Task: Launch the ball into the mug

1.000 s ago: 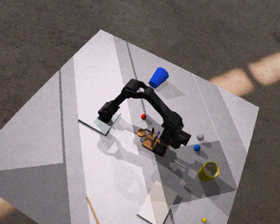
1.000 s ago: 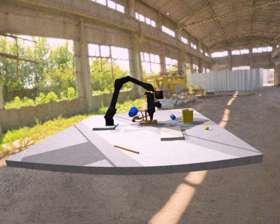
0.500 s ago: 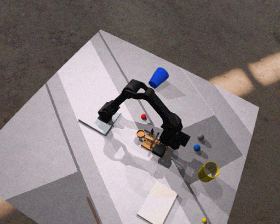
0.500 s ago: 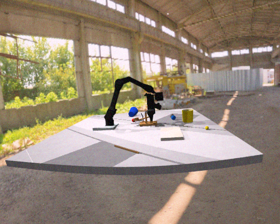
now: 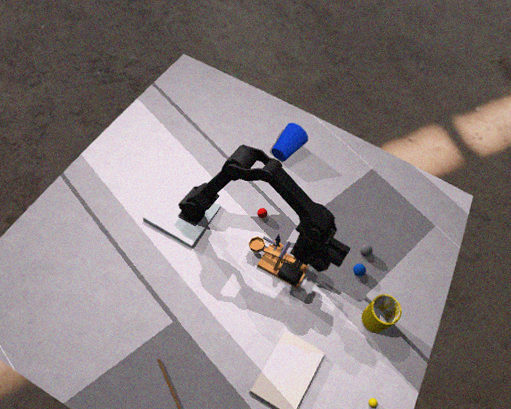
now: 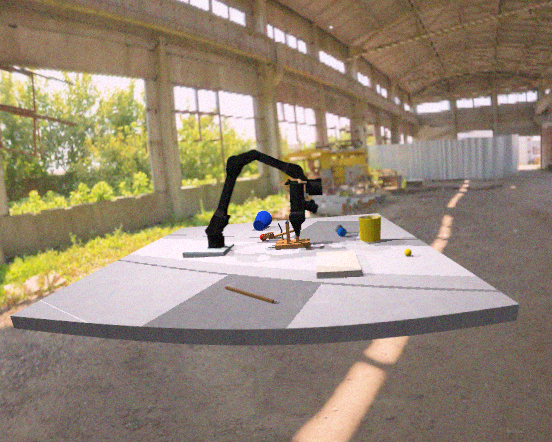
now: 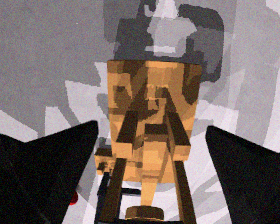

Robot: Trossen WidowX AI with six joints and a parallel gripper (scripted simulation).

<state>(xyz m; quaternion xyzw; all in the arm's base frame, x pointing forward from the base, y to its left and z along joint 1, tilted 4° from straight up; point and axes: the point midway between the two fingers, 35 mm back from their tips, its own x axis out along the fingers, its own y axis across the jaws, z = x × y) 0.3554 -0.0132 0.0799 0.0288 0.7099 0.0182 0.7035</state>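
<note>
Now: the red ball 170 mm behind my gripper tip, 130 mm to the left of it and 30 mm below it. Also, from my gripper tip: blue ball: 190 mm ahead, 110 mm to the left, 30 mm below; then wooden catapult: 60 mm behind, 20 mm to the left; then grey ball: 190 mm to the left, 190 mm ahead, 30 mm below.
</note>
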